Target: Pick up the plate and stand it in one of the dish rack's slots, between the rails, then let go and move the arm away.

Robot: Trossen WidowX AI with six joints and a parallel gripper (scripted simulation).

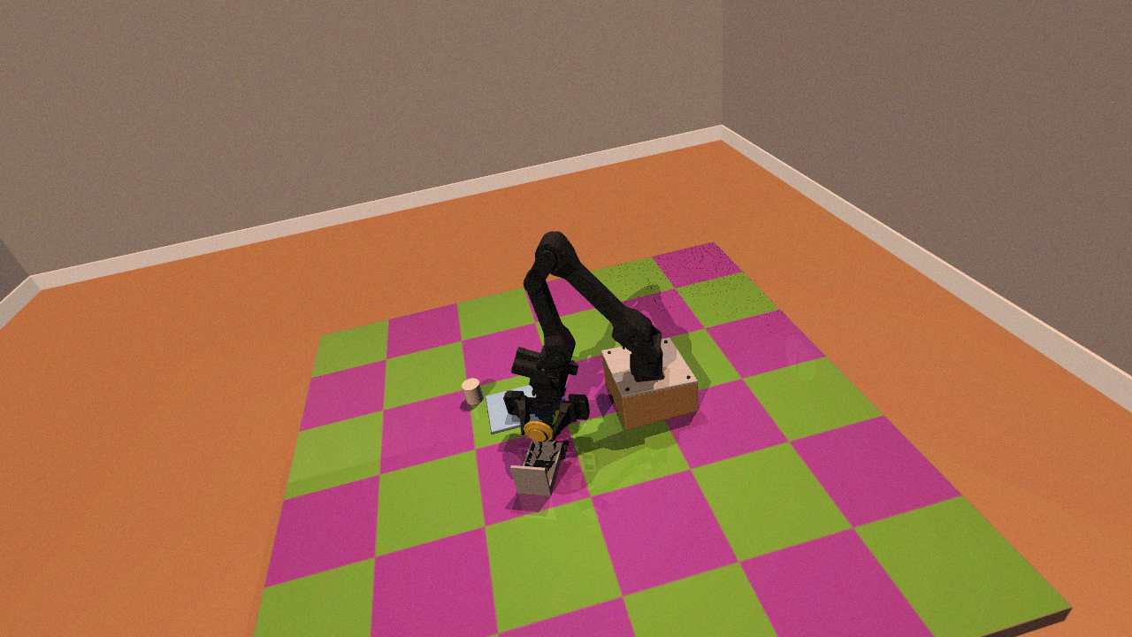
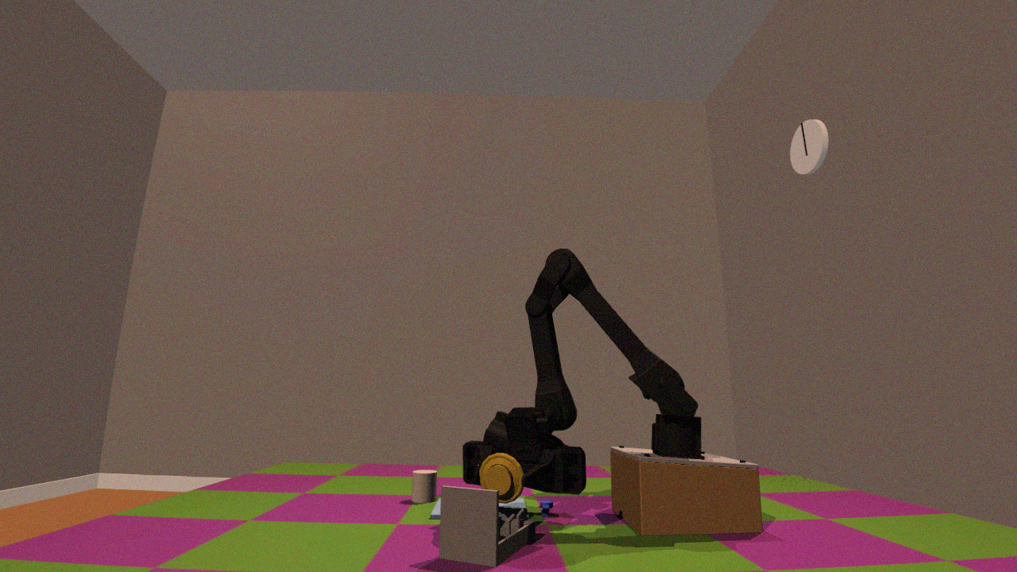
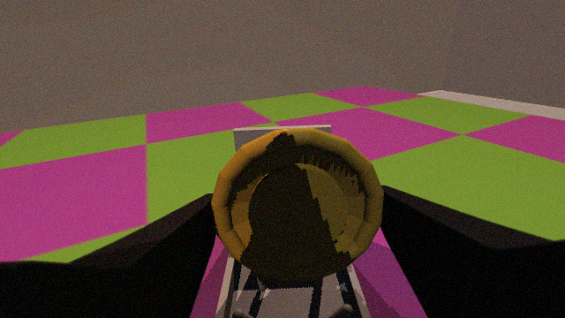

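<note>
My gripper tip is 1 cm short of the grey dish rack, 3 cm to the right of it and 5 cm above it. Also, from my gripper tip: yellow plate 1 cm to the right; then blue spoon 6 cm behind, 19 cm to the right, 7 cm below; then light blue mat 5 cm ahead, 18 cm to the right, 7 cm below.
</note>
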